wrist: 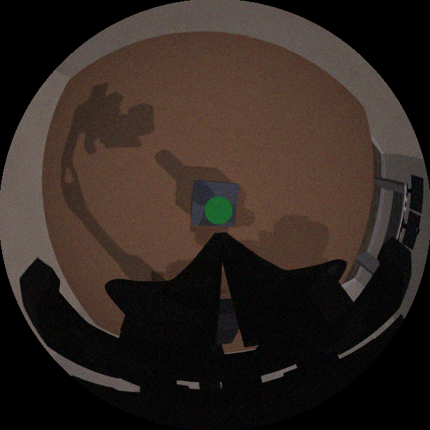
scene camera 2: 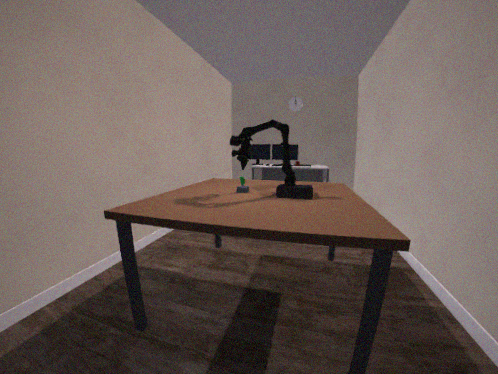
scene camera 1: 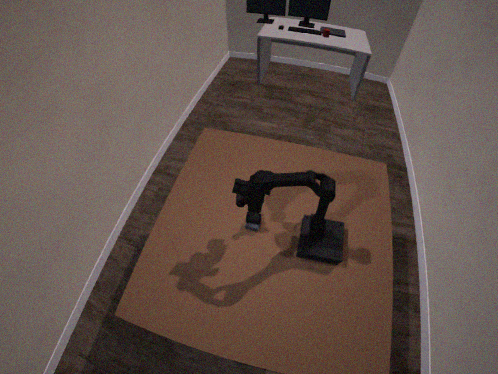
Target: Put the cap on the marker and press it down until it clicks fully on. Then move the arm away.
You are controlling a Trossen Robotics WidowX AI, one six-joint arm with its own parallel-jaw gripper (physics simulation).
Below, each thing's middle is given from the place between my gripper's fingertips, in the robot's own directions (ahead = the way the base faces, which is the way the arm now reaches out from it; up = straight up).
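Labels:
The grey-blue block (wrist: 203, 190) has my hand 14 cm above it.

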